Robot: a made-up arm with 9 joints. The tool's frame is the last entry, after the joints. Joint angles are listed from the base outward. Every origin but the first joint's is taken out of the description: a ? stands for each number. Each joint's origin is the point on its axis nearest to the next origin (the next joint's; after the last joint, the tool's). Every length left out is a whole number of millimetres.
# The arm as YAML. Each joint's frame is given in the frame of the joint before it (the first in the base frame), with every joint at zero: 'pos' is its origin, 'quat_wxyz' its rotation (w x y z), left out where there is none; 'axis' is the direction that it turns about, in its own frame. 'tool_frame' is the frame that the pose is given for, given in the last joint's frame.
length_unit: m
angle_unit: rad
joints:
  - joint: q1
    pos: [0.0, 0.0, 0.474]
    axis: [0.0, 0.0, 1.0]
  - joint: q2
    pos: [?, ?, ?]
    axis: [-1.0, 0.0, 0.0]
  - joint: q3
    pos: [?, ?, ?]
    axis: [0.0, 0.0, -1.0]
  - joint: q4
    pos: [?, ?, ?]
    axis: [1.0, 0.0, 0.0]
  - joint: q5
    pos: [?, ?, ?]
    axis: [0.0, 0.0, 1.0]
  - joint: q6
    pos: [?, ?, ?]
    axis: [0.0, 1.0, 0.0]
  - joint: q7
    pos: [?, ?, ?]
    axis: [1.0, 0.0, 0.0]
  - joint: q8
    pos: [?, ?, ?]
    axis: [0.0, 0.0, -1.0]
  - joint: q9
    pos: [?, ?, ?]
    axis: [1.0, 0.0, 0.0]
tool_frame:
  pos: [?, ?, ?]
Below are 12 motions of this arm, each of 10 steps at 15 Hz.
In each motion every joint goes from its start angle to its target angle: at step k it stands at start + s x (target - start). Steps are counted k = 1, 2, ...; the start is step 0. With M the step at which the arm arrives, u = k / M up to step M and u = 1 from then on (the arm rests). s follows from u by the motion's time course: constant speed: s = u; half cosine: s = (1 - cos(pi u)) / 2; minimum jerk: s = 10 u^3 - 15 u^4 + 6 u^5.
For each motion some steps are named. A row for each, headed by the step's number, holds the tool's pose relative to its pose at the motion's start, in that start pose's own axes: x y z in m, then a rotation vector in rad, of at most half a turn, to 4 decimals.
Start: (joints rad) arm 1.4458 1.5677 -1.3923 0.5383 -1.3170 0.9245 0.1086 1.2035 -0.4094
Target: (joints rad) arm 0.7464 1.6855 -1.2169 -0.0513 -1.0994 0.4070 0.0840 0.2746 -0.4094
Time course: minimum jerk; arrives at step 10
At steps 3, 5, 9, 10:
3: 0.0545 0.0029 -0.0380 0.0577 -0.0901 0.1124
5: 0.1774 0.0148 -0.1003 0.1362 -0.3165 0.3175
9: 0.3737 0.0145 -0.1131 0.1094 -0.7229 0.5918
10: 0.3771 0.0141 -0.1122 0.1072 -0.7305 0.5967

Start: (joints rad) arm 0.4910 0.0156 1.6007 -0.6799 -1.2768 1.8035 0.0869 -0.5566 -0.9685
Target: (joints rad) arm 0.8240 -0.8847 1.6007 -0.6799 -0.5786 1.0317 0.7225 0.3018 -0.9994
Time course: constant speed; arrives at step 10
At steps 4, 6, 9, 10:
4: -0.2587 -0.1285 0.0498 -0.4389 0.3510 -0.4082
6: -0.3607 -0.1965 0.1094 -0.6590 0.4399 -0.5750
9: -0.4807 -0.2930 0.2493 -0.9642 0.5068 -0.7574
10: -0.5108 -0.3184 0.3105 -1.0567 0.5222 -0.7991

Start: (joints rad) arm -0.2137 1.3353 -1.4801 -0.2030 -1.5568 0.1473 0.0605 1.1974 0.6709
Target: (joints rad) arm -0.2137 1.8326 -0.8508 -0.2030 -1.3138 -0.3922 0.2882 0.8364 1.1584
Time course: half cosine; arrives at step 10
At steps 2, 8, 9, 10:
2: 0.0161 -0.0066 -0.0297 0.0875 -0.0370 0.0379
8: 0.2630 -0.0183 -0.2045 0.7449 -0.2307 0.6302
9: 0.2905 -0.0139 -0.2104 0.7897 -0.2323 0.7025
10: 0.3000 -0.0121 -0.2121 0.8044 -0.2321 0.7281

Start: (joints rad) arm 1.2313 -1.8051 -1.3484 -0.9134 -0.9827 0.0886 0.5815 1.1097 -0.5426
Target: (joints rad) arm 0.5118 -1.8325 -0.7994 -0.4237 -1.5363 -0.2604 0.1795 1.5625 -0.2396
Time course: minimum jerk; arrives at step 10
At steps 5, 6, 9, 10:
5: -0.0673 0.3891 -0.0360 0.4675 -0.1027 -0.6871
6: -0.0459 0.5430 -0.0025 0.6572 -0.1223 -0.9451
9: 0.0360 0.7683 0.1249 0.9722 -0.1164 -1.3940
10: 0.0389 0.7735 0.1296 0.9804 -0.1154 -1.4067

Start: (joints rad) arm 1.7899 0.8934 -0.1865 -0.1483 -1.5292 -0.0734 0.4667 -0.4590 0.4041
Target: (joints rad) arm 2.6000 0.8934 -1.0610 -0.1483 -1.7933 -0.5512 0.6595 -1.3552 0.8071
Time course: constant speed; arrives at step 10
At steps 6, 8, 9, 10:
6: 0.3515 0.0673 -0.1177 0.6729 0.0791 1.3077
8: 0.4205 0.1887 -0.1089 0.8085 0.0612 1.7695
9: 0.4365 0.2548 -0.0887 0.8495 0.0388 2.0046
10: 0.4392 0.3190 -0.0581 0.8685 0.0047 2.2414

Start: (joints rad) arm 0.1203 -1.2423 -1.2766 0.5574 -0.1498 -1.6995 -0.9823 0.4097 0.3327
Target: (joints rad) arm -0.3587 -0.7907 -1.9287 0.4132 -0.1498 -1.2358 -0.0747 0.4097 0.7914
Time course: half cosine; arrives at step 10
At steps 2, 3, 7, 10:
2: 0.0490 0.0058 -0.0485 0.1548 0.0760 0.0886
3: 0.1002 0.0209 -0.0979 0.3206 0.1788 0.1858
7: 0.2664 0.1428 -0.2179 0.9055 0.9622 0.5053
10: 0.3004 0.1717 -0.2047 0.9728 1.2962 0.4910

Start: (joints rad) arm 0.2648 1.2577 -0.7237 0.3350 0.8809 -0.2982 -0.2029 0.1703 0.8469
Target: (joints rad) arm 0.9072 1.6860 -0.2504 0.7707 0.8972 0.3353 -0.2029 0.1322 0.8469
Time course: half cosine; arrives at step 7
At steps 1, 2, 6, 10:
1: -0.0074 0.0116 0.0163 -0.0266 0.0238 -0.0189
2: -0.0261 0.0452 0.0601 -0.1044 0.0850 -0.0698
6: -0.0826 0.2176 0.2303 -0.5927 0.2754 -0.2872
10: -0.0840 0.2257 0.2377 -0.6267 0.2794 -0.2969

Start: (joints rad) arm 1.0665 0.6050 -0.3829 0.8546 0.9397 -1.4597 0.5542 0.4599 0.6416
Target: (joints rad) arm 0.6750 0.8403 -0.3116 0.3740 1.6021 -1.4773 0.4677 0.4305 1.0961
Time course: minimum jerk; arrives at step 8
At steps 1, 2, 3, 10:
1: 0.0019 0.0044 0.0022 0.0037 0.0091 -0.0028
2: 0.0123 0.0288 0.0128 0.0236 0.0566 -0.0221
3: 0.0337 0.0795 0.0269 0.0627 0.1385 -0.0774
10: 0.1368 0.2941 -0.0100 0.2488 0.2448 -0.4880

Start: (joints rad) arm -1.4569 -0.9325 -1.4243 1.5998 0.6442 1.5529 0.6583 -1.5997 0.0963
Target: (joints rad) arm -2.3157 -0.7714 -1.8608 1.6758 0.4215 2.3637 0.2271 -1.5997 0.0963
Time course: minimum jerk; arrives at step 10
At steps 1, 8, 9, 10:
1: -0.0006 0.0066 -0.0019 0.0048 0.0003 -0.0097
8: 0.3036 0.5146 -0.2406 0.6169 -0.2637 -0.6904
9: 0.3311 0.5235 -0.2521 0.6495 -0.2905 -0.6998
10: 0.3359 0.5248 -0.2540 0.6551 -0.2952 -0.7011

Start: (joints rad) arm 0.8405 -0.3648 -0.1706 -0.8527 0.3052 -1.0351 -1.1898 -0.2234 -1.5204
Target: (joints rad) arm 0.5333 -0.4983 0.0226 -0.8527 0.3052 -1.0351 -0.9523 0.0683 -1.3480
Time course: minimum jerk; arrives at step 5
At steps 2, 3, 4, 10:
2: -0.0065 -0.0686 0.0173 0.0724 0.0864 0.1311
3: -0.0058 -0.1522 0.0475 0.1387 0.2105 0.2770
4: 0.0013 -0.2136 0.0760 0.1735 0.3140 0.3753
10: 0.0037 -0.2274 0.0832 0.1797 0.3388 0.3964

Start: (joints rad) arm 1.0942 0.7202 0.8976 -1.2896 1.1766 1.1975 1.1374 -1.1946 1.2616
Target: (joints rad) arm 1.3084 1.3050 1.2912 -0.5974 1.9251 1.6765 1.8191 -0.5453 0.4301
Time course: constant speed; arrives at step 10
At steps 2, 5, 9, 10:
2: 0.0001 -0.0664 0.0029 -0.0750 -0.1488 0.0373
5: 0.0323 -0.1710 0.0333 -0.2183 -0.3746 0.0533
9: 0.1475 -0.3025 0.1222 -0.4429 -0.6954 0.0368
10: 0.1904 -0.3296 0.1519 -0.4980 -0.7833 0.0307

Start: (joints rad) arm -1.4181 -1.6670 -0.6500 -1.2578 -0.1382 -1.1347 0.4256 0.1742 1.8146
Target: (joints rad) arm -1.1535 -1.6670 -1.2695 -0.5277 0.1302 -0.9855 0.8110 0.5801 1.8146
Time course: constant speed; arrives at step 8
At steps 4, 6, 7, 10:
4: -0.1021 -0.1464 -0.0893 0.7614 -0.3456 0.1122
6: -0.1324 -0.1785 -0.1543 1.1678 -0.4747 0.0989
7: -0.1451 -0.1837 -0.1844 1.3749 -0.5235 0.0739
10: -0.1573 -0.1833 -0.2104 1.5834 -0.5595 0.0363

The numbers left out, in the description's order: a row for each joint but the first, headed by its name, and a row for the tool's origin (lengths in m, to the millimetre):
q2: 0.043 0.009 0.0
q3: 0.0 0.081 -0.119
q4: 0.025 -0.002 0.0
q5: 0.0 -0.209 0.07
q6: -0.369 0.09 0.0
q7: -0.05 0.0 0.003
q8: 0.0 -0.108 -0.161
q9: -0.187 -0.201 0.0
tool: 0.0 -0.053 -0.059

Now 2 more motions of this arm.
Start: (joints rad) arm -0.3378 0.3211 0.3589 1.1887 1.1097 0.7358 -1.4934 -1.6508 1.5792
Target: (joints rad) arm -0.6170 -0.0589 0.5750 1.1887 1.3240 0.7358 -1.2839 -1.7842 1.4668
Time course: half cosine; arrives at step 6
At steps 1, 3, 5, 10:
1: 0.0157 0.0041 0.0022 0.0054 -0.0226 0.0134
3: 0.1104 0.0319 0.0313 0.0374 -0.1726 0.0868
5: 0.1888 0.0573 0.0843 0.0642 -0.3272 0.1380
10: 0.1992 0.0606 0.0943 0.0679 -0.3513 0.1440

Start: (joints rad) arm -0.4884 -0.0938 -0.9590 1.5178 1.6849 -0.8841 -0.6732 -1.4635 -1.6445
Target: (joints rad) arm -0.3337 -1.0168 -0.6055 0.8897 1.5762 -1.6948 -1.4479 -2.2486 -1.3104
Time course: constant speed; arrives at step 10
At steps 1, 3, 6, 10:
1: -0.0149 0.0035 -0.0257 -0.0606 -0.0766 0.0337
3: -0.0321 0.0037 -0.0573 -0.1752 -0.1929 0.1353
6: -0.0338 -0.0007 -0.0569 -0.3102 -0.2596 0.3531
10: -0.0063 0.0144 0.0082 -0.3662 -0.1307 0.6791

